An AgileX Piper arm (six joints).
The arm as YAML. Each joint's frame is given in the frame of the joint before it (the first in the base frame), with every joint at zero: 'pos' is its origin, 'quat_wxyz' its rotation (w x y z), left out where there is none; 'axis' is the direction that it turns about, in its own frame. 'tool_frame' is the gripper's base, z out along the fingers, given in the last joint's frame.
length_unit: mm
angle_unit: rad
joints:
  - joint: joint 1
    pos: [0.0, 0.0, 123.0]
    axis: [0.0, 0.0, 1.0]
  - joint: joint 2
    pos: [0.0, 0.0, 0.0]
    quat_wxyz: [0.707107, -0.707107, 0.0, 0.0]
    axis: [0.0, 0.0, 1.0]
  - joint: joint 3
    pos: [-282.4, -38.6, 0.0]
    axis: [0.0, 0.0, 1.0]
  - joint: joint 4
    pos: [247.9, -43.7, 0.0]
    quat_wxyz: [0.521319, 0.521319, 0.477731, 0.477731]
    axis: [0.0, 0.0, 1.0]
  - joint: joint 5
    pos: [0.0, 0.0, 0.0]
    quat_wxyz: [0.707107, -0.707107, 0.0, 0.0]
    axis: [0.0, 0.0, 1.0]
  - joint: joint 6
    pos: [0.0, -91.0, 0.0]
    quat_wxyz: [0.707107, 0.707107, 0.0, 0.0]
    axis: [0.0, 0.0, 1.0]
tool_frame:
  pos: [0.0, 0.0, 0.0]
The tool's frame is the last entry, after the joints.
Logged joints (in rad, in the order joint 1, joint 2, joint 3, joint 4, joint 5, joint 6), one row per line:
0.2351 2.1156 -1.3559 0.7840 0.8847 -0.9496
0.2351 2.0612 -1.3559 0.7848 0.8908 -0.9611
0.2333 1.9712 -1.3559 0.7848 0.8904 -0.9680
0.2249 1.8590 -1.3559 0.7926 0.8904 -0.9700
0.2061 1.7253 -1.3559 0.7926 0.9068 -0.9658
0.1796 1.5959 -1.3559 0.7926 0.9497 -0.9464
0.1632 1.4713 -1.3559 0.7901 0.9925 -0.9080
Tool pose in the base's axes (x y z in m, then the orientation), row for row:
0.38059 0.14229 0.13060 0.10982 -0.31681 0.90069 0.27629
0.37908 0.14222 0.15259 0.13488 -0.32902 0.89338 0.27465
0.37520 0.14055 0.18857 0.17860 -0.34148 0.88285 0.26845
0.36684 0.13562 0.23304 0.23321 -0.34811 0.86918 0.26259
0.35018 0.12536 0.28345 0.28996 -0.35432 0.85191 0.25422
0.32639 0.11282 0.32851 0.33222 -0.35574 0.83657 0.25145
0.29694 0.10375 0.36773 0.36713 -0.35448 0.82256 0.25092
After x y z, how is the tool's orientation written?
As a quaternion, w x y z.
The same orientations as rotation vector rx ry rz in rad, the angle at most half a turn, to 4 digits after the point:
-0.9312 2.6474 0.8121
-0.9533 2.5885 0.7958
-0.9657 2.4966 0.7592
-0.9561 2.3873 0.7212
-0.9453 2.2728 0.6782
-0.9294 2.1857 0.6570
-0.9107 2.1133 0.6447

